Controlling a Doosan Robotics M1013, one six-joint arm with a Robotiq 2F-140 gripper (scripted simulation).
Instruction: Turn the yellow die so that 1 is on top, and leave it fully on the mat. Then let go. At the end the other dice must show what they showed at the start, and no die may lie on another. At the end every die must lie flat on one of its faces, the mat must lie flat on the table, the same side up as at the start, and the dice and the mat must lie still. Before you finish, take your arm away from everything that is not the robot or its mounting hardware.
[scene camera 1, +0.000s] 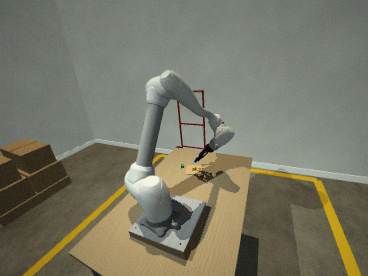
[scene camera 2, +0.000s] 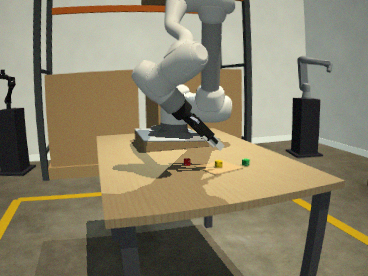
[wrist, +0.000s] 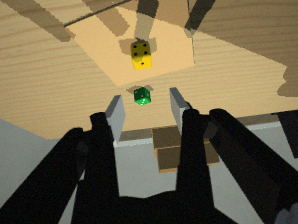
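Note:
Gripper, mine: (scene camera 2: 218, 146), (wrist: 146, 102).

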